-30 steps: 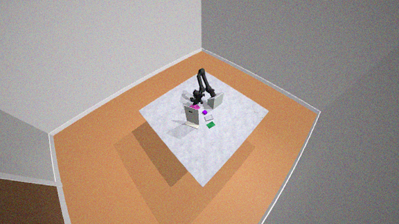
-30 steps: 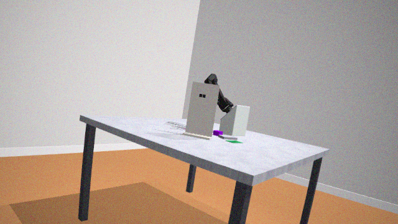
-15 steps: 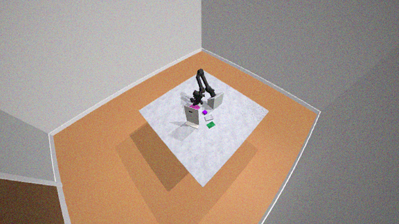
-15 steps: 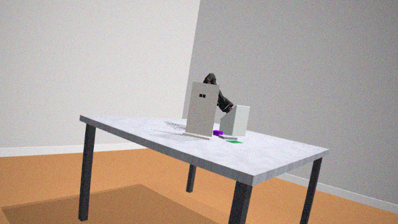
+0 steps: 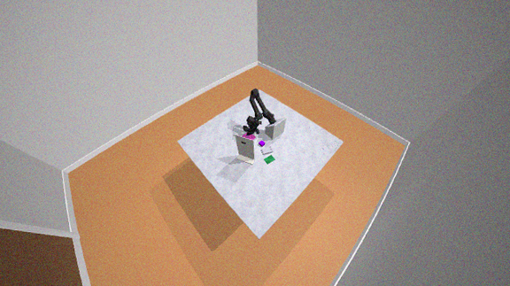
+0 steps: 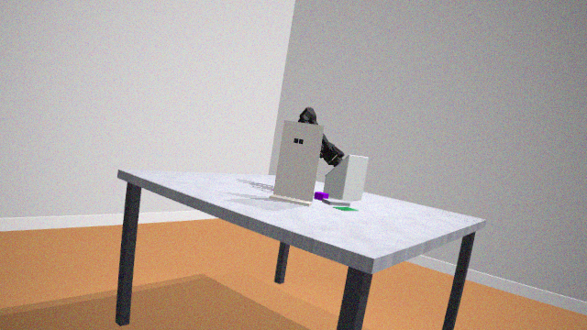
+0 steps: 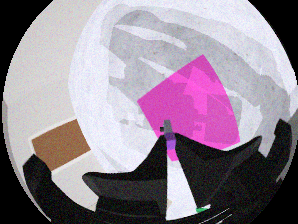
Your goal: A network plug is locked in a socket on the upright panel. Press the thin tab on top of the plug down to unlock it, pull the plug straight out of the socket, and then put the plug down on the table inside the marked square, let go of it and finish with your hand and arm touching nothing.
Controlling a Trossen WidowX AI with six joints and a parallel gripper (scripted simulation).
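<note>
Right now my gripper tip is 1 cm past the magenta patch and 4 cm above it. From my gripper tip the other things lie so: grey panel: 20 cm ahead, 15 cm to the left, 11 cm above; then purple plug: 1 cm to the right.
</note>
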